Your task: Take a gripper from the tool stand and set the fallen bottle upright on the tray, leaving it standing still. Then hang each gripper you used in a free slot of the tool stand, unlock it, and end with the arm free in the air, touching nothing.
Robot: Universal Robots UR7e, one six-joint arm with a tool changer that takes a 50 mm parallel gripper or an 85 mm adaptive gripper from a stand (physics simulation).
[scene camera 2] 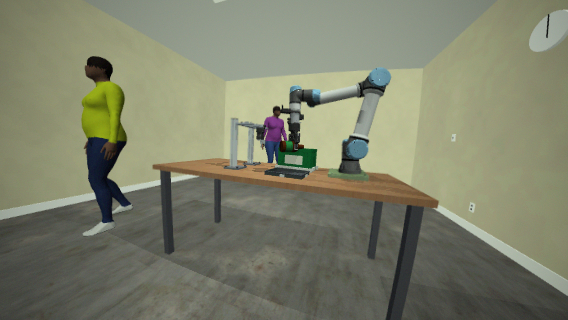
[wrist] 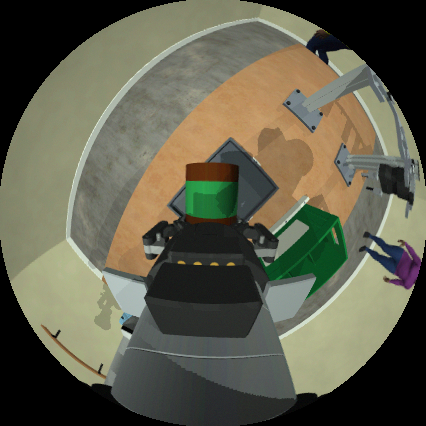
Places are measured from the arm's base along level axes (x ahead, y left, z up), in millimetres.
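Where they show: hand, its tool point: [scene camera 2: 294,121]; arm's base, origin of its link: [scene camera 2: 349,172].
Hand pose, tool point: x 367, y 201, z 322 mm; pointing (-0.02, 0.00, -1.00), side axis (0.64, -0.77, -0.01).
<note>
Each offset is from my tool point to the top centre of the thing. Level surfaces: height alone.
The bottle {3 mm ahead, 5 mm left, 127 mm down} [scene camera 2: 289,146] [wrist: 212,200], brown with a green band, lies horizontally in the air above the tray. My gripper [scene camera 2: 295,142] [wrist: 212,220], with jointed black fingers, is on the arm, points down and is shut on the bottle; its fingertips are mostly hidden in the wrist view. The dark tray {29 mm ahead, 10 mm right, 328 mm down} [scene camera 2: 280,173] [wrist: 260,170] lies on the table, below the bottle and apart from it. The tool stand [scene camera 2: 234,142] [wrist: 339,90] has two grey posts. Another gripper [scene camera 2: 260,132] [wrist: 395,180] hangs on it; its finger opening is too small to tell.
A green crate {46 mm ahead, 293 mm right, 178 mm down} [scene camera 2: 310,158] [wrist: 322,227] stands close behind the tray, near the held bottle. The arm's base [scene camera 2: 350,166] stands on a green plate [scene camera 2: 361,176] at the right of the wooden table {353 mm down} [scene camera 2: 395,189]. Two people [scene camera 2: 103,115] [scene camera 2: 274,131] stand beyond the table.
</note>
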